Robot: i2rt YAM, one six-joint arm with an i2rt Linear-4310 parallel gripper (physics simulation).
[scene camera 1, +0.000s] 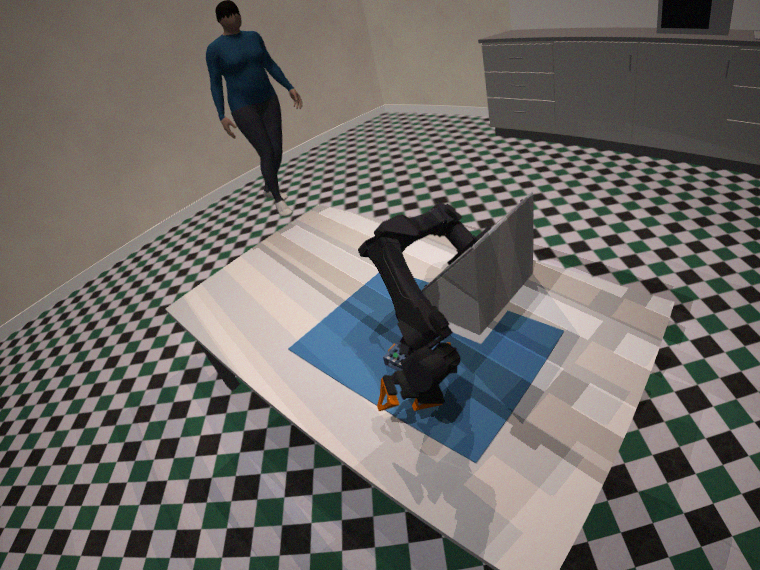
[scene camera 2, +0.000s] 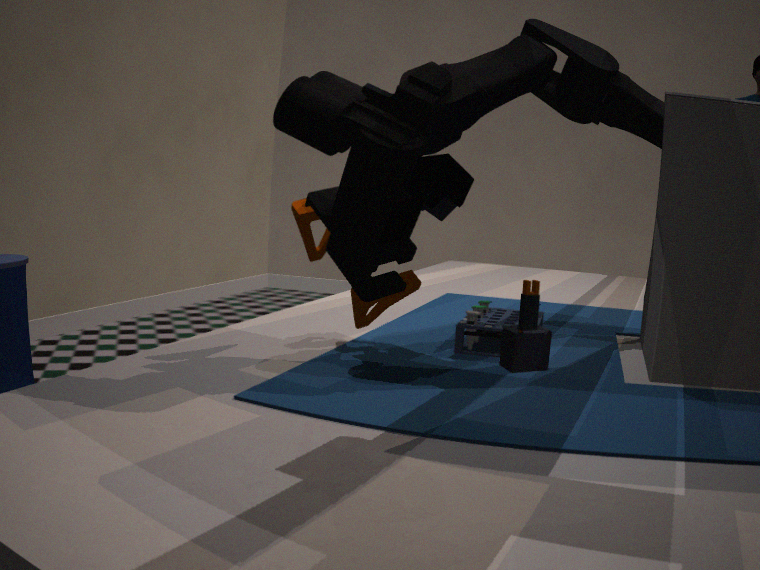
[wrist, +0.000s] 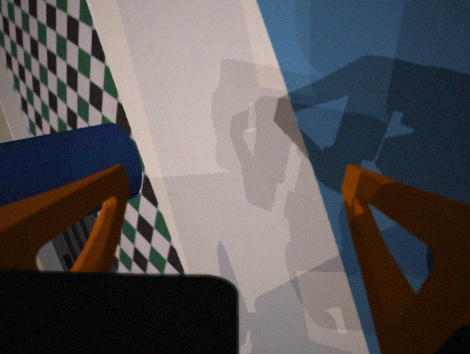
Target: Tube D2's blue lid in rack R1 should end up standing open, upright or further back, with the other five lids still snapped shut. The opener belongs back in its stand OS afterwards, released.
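Frame: origin at the arm's base, x ahead, y left, z up, level; millimetres.
Seen in the pictures: gripper, fingertip midpoint: (scene camera 1: 396,408) (scene camera 2: 337,291) (wrist: 235,176); arm's base at its link origin: (scene camera 1: 469,247).
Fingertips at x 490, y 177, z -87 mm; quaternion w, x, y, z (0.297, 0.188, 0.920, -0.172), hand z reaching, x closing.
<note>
Offsets run from my fingertips to a thing's middle. "spot": to the spot under its first point. Level surfaces: height alone.
Rack R1 {151 mm back, 111 mm right, 35 mm down} (scene camera 1: 393,357) (scene camera 2: 459,340) stands on the blue mat, partly hidden behind the arm in scene view 1. In scene view 2 green lids {124 mm back, 93 mm right, 14 mm down} (scene camera 2: 483,304) and a pale lid {spot: 132 mm back, 50 mm right, 18 mm down} (scene camera 2: 472,316) show on its top; D2's blue lid and its state cannot be made out. The opener {200 mm back, 17 mm right, 10 mm down} (scene camera 2: 529,311), dark with two orange prongs on top, stands upright in the dark block stand OS {200 mm back, 17 mm right, 36 mm down} (scene camera 2: 526,351) beside the rack. My gripper (scene camera 1: 402,409) (scene camera 2: 337,292) (wrist: 235,176) is open with nothing between its orange fingers. It hangs above the mat's edge, apart from rack and opener. The wrist view does not show them.
The blue mat {56 mm down} (scene camera 1: 334,346) (scene camera 2: 343,409) (wrist: 340,25) lies on the pale patterned table {59 mm down} (scene camera 1: 245,300) (scene camera 2: 184,441) (wrist: 185,100). A tall grey panel (scene camera 1: 500,276) (scene camera 2: 705,245) stands beside the arm. A blue cylinder (scene camera 2: 12,325) (wrist: 75,160) stands beyond the table. A person (scene camera 1: 245,73) is in the background.
</note>
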